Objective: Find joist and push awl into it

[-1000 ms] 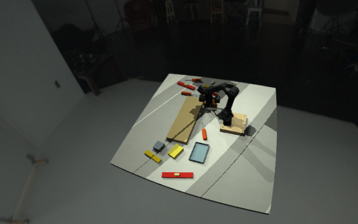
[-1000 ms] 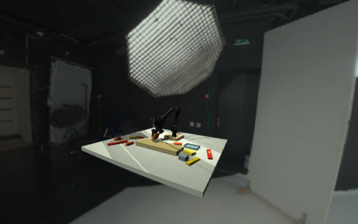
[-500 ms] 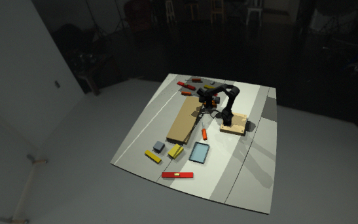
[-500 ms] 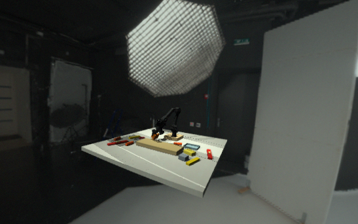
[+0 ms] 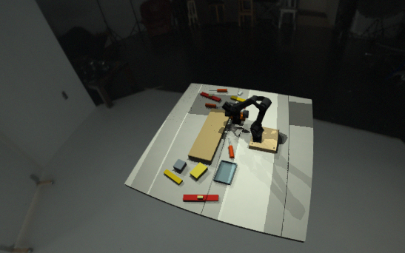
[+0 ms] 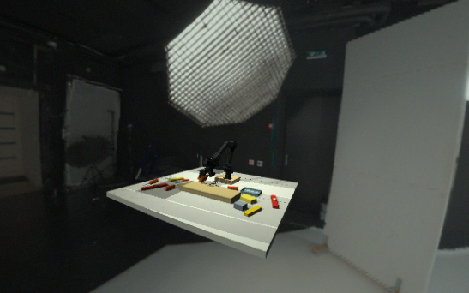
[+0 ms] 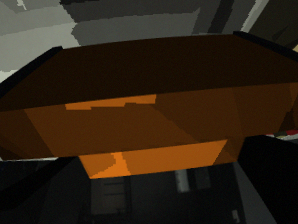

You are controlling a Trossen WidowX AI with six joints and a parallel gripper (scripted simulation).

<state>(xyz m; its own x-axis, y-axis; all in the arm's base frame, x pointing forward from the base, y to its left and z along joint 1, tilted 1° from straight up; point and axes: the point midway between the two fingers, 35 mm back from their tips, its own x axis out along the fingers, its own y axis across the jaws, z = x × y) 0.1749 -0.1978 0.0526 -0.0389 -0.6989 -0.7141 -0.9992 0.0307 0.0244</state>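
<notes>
Now: the stud finder 2 cm behind my gripper tip and 1 cm below it. From my gripper tip the other things lie so: blue-grey tray: 2 cm ahead, 51 cm to the left, 6 cm below; then yellow block: 21 cm ahead, 53 cm to the left, 6 cm below; then awl: 2 cm behind, 4 cm to the right, 7 cm below.
</notes>
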